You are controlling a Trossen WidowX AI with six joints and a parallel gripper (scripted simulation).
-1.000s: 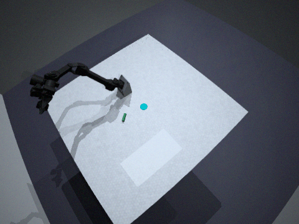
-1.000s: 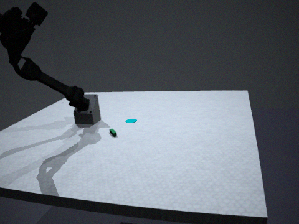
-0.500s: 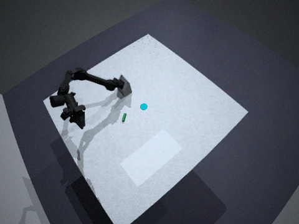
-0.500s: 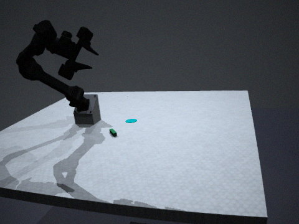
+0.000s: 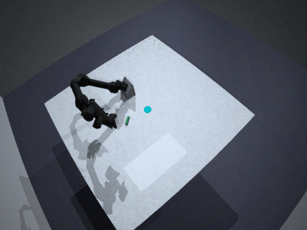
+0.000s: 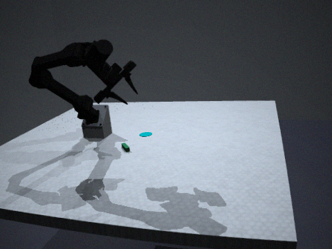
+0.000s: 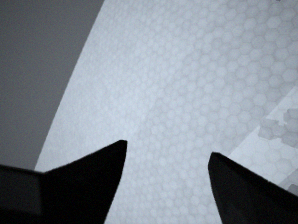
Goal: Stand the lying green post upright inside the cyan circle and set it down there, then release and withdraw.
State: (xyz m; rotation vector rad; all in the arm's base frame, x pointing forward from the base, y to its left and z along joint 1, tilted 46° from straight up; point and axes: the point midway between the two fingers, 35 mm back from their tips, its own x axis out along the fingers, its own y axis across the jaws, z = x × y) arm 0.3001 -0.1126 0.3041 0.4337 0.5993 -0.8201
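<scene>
The green post lies 230 mm below my gripper tip, 130 mm to the left of it and 100 mm behind it. The rest, counted from my gripper tip: cyan circle (300 mm to the left, 240 mm below, 50 mm behind).
</scene>
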